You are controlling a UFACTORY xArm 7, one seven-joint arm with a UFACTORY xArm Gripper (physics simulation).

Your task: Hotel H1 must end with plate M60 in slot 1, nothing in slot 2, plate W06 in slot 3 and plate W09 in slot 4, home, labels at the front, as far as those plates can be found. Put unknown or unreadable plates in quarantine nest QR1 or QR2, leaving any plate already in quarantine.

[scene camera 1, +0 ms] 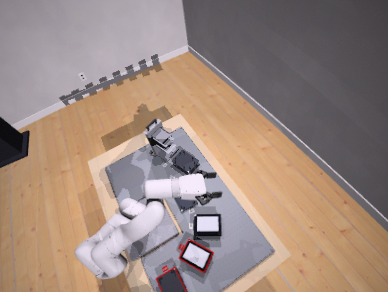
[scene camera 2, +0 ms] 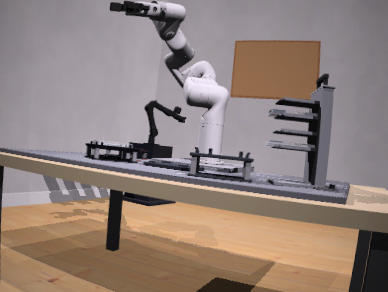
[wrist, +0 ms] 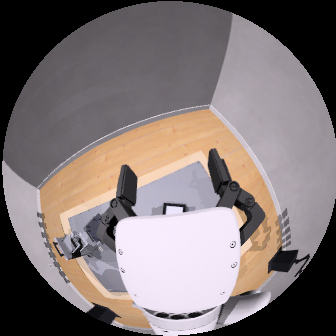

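Seen in the pictures: gripper, between the fingertips: (scene camera 1: 218, 184) (scene camera 2: 116, 5) (wrist: 168, 163); arm's base, origin of its link: (scene camera 2: 208, 162).
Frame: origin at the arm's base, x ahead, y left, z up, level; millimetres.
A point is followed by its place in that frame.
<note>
The hotel (scene camera 1: 155, 135) {x 286, y 454, z 202 mm} (scene camera 2: 324, 135) {x 357, y 529, z 118 mm} (wrist: 75, 245) stands at one end of the table. In scene camera 2, pale plates lie on its second shelf (scene camera 2: 295, 114) {x 369, y 449, z 166 mm} and lowest shelf (scene camera 2: 292, 145) {x 365, y 447, z 85 mm}; the other two shelves look bare. A white-topped plate (scene camera 1: 207, 224) {x 352, y -201, z 44 mm} (wrist: 174, 209) {x 395, y -218, z 44 mm} sits in a black nest (scene camera 1: 207, 234) {x 327, y -250, z 29 mm}. Another white-topped plate (scene camera 1: 196, 255) {x 221, y -325, z 34 mm} sits in a red nest (scene camera 1: 202, 247) {x 260, y -309, z 34 mm}. A second red nest (scene camera 1: 175, 270) {x 81, y -344, z 20 mm} shows a dark inside, partly cut off. Labels are unreadable. My gripper (scene camera 1: 218, 185) {x 437, y -182, z 520 mm} (scene camera 2: 118, 6) {x 437, y -182, z 520 mm} (wrist: 168, 163) {x 437, y -182, z 520 mm} is open and empty, high above the table.
A dark nest (scene camera 1: 185, 161) {x 407, y 259, z 40 mm} stands beside the hotel, and another dark piece (scene camera 1: 187, 203) {x 297, y -11, z -8 mm} is partly hidden beneath the gripper. A raised grey panel (scene camera 1: 156, 240) {x 32, y -143, z 0 mm} with a wooden edge lies near the arm's base. A small black arm-like stand (scene camera 2: 151, 120) rises behind the table.
</note>
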